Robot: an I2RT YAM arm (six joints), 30 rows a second.
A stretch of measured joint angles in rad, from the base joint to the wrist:
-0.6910, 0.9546, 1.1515, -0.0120, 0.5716, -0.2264
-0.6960, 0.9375, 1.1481, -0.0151, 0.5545, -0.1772
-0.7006, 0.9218, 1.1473, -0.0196, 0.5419, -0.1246
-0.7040, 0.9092, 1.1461, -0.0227, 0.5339, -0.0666
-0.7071, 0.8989, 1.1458, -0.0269, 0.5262, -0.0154
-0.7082, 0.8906, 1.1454, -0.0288, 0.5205, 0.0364
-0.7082, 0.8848, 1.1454, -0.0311, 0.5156, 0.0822
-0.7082, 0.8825, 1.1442, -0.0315, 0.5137, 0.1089
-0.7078, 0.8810, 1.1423, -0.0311, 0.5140, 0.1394
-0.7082, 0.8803, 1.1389, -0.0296, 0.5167, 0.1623
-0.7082, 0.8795, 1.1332, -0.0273, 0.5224, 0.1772
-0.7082, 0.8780, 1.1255, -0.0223, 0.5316, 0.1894
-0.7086, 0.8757, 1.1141, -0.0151, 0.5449, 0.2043
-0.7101, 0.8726, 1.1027, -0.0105, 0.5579, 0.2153
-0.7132, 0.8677, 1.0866, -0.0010, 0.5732, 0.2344
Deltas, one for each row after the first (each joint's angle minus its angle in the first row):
-0.0050, -0.0171, -0.0034, -0.0031, -0.0171, 0.0492
-0.0096, -0.0328, -0.0042, -0.0076, -0.0297, 0.1018
-0.0130, -0.0454, -0.0054, -0.0107, -0.0377, 0.1598
-0.0161, -0.0557, -0.0057, -0.0149, -0.0454, 0.2110
-0.0172, -0.0640, -0.0061, -0.0168, -0.0511, 0.2628
-0.0172, -0.0698, -0.0061, -0.0191, -0.0560, 0.3086
-0.0172, -0.0721, -0.0073, -0.0195, -0.0579, 0.3353
-0.0168, -0.0736, -0.0092, -0.0191, -0.0576, 0.3658
-0.0172, -0.0743, -0.0126, -0.0176, -0.0549, 0.3887
-0.0172, -0.0751, -0.0183, -0.0153, -0.0492, 0.4036
-0.0172, -0.0766, -0.0260, -0.0103, -0.0400, 0.4158
-0.0176, -0.0789, -0.0374, -0.0031, -0.0267, 0.4307
-0.0191, -0.0820, -0.0488, 0.0015, -0.0137, 0.4417
-0.0222, -0.0869, -0.0649, 0.0110, 0.0016, 0.4608

